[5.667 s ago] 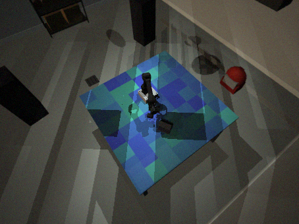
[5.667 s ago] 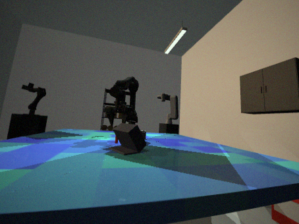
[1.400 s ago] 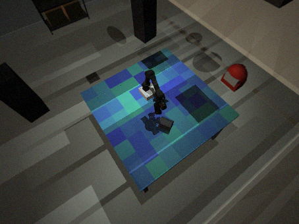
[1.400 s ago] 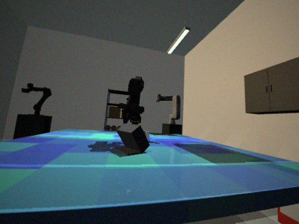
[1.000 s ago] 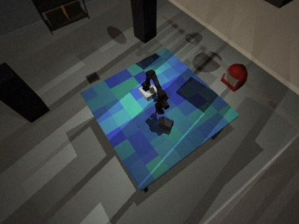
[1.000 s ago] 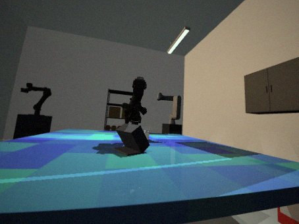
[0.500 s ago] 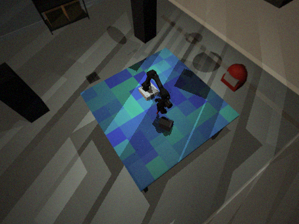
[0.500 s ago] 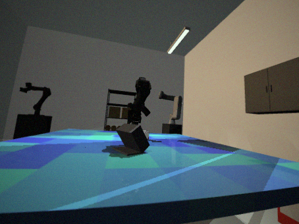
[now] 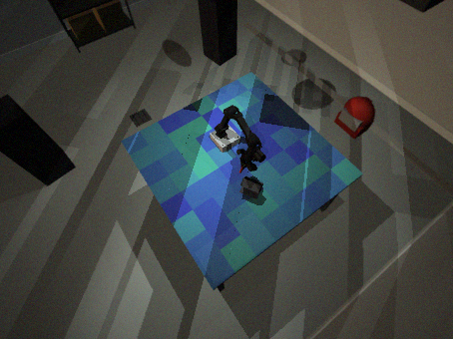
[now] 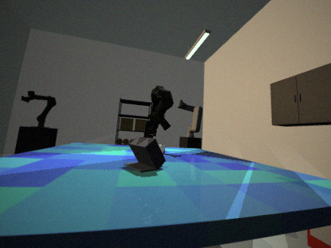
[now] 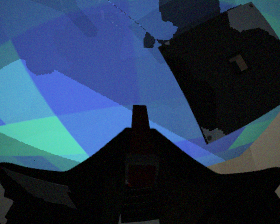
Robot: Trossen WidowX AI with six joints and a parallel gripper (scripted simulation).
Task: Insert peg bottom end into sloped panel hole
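Now: the sloped panel 11 cm ahead of my gripper tip, 6 cm below it and 2 cm to the right of it. The rest, counted from my gripper tip: peg (2 cm above, 1 cm to the left).
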